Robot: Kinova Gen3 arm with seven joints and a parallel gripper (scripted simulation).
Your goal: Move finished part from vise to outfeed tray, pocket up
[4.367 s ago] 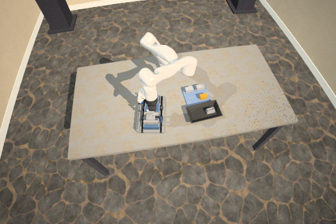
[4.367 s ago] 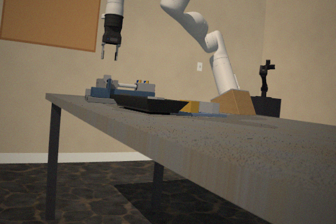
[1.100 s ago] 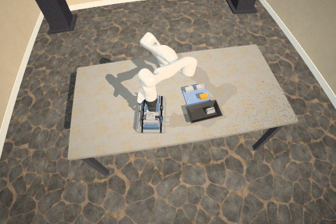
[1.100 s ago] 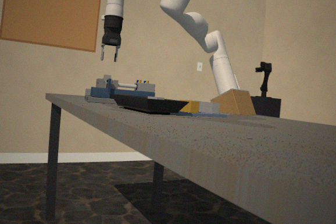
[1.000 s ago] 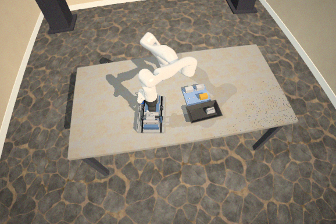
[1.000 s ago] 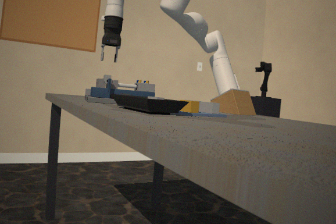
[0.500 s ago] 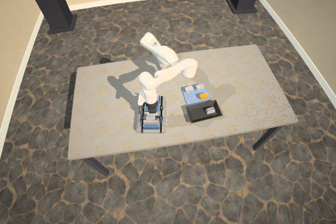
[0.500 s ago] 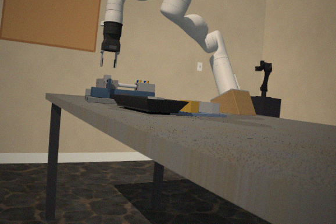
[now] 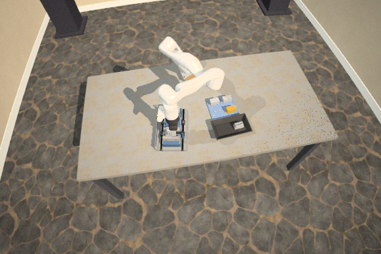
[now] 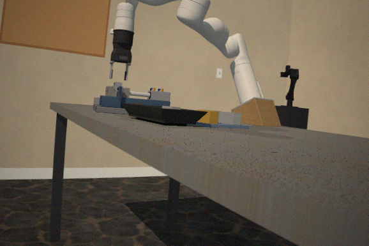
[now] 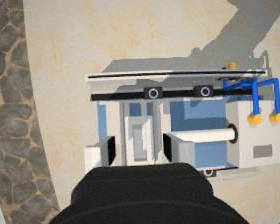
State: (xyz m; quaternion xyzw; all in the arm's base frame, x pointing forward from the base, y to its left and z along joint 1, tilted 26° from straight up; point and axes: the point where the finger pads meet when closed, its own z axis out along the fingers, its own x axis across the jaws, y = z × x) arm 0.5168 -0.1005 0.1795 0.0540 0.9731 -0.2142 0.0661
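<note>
Now: hand 100 mm above the vise, 70 mm past it and 10 mm to the right of it. Also, from my hand: yellow block 410 mm to the left, 160 mm behind, 120 mm below; blue fixture plate 360 mm to the left, 190 mm behind, 140 mm below.
</note>
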